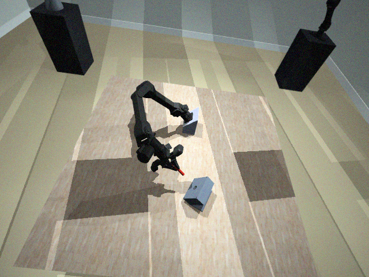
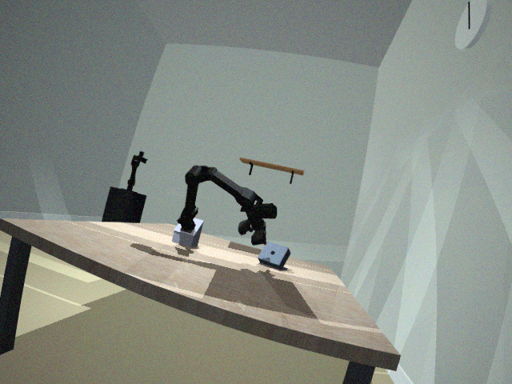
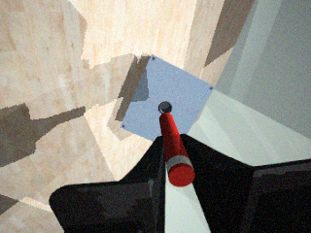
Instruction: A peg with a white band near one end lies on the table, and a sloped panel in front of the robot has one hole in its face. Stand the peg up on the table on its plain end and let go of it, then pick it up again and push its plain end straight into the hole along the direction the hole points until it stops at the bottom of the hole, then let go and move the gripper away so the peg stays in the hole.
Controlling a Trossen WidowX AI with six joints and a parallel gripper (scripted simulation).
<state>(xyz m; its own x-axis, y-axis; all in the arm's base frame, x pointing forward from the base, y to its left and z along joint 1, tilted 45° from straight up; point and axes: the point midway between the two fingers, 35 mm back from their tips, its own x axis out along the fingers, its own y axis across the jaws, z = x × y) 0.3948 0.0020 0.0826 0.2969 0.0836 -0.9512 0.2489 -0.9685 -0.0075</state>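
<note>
My gripper tip is 60 mm short of the grey sloped panel, 120 mm to the right of it and 80 mm above it. From my gripper tip the other things lie so: red peg: 10 mm behind, 10 mm to the right, 10 mm above.
</note>
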